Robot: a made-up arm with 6 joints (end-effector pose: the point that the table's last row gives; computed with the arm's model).
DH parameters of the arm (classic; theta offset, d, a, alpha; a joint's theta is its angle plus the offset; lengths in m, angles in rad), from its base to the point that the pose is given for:
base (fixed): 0.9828 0 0.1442 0
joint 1: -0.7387 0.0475 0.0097 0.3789
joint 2: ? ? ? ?
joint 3: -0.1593 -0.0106 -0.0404 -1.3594
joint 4: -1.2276 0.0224 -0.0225 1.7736
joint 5: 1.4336 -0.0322 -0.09 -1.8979
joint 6: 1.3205 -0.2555 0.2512 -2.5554
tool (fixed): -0.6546 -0.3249 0 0
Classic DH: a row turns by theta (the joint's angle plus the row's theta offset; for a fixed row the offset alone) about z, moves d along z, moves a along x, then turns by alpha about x.
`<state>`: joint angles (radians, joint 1 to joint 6).
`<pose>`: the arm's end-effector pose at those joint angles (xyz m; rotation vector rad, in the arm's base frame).
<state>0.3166 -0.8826 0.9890 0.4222 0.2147 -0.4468</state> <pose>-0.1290 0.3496 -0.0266 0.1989 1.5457 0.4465</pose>
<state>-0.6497 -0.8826 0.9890 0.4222 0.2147 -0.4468</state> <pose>0.1501 0.4225 -0.0266 0.8894 1.2695 -0.3191</pose>
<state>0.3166 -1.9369 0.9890 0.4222 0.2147 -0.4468</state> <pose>0.1240 0.4277 -0.0539 0.8456 1.5929 -0.5403</pose>
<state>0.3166 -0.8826 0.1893 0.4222 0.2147 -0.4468</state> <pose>0.0442 0.3723 -0.1260 0.3359 1.1278 -0.2787</pose>
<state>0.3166 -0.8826 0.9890 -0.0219 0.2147 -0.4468</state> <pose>-0.1013 0.3646 -0.0262 0.2754 1.1131 0.5917</pose>
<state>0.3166 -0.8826 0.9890 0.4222 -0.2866 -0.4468</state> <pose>-0.0298 0.3767 -0.0125 0.6168 1.5837 0.0741</pose>
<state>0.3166 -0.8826 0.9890 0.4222 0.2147 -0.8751</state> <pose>-0.1728 0.2927 0.0833 0.3302 1.6583 0.8760</pose>
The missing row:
joint 2: -0.0515 -0.0494 -0.046 -0.7846
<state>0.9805 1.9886 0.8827 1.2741 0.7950 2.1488</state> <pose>-0.1894 0.3405 -0.0382 0.8037 -1.2398 1.5413</pose>
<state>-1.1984 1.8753 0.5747 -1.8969 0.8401 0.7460</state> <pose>-0.2295 0.0991 0.1448 1.3738 -1.6567 1.0623</pose>
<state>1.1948 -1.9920 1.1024 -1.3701 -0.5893 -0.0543</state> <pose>0.1043 0.3644 0.1598 1.1595 0.3702 0.3033</pose>
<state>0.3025 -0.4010 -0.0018 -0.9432 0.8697 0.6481</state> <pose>0.2363 0.3008 0.1622 0.0590 -1.0338 -0.3946</pose>
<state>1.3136 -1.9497 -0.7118 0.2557 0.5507 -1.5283</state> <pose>-0.0928 0.3616 -0.1409 -0.1071 1.2489 -0.0885</pose>
